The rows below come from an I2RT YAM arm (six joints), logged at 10 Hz.
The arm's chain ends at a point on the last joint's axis. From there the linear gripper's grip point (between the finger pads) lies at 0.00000 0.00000 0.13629 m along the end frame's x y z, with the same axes.
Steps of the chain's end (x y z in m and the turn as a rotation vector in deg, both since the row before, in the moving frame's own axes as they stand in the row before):
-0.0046, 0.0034, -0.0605, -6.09, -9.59, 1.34
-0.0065, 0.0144, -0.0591, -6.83, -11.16, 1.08
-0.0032, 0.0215, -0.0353, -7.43, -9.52, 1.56
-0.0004, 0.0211, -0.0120, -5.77, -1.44, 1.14
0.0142, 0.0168, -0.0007, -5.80, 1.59, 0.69
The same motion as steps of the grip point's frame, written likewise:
-0.0274, 0.0175, -0.0632, -6.09, -9.59, 1.34
-0.0330, 0.0303, -0.0626, -6.83, -11.16, 1.08
-0.0259, 0.0387, -0.0383, -7.43, -9.52, 1.56
-0.0040, 0.0348, -0.0127, -5.77, -1.44, 1.14
0.0179, 0.0306, -0.0015, -5.80, 1.59, 0.69

